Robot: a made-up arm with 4 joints.
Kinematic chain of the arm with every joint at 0, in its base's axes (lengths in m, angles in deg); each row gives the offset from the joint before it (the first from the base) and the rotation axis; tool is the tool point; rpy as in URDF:
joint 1: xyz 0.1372 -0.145 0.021 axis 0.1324 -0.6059 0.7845
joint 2: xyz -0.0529 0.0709 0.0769 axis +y
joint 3: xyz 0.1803 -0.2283 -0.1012 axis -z
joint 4: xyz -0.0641 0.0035 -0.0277 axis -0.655 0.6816 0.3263
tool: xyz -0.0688 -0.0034 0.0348 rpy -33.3 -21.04 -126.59
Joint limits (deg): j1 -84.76..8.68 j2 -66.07..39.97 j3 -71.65..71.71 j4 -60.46..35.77
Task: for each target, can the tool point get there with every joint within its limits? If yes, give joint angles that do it. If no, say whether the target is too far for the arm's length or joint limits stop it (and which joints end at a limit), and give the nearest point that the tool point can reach.
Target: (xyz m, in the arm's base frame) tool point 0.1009 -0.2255 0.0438
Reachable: yes | joints -76.46 -17.08 36.84 2.23
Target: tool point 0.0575 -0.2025 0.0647
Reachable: yes | joints -77.39 4.53 23.05 16.29
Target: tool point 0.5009 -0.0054 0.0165
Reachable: no: joint limits stop it (at a limit: joint 1, joint 3, joint 4) | nearest point 0.2891 -0.1478 0.0551 | short by 0.258 m
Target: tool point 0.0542 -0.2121 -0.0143
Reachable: yes | joints -21.80 25.72 29.51 -25.63
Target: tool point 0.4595 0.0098 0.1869
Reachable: no: joint limits stop it (at a limit: joint 1, joint 3, joint 4) | nearest point 0.2870 -0.1493 0.1407 | short by 0.239 m
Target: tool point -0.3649 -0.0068 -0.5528
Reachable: no: too far | nearest point 0.0384 -0.1321 -0.0761 | short by 0.637 m
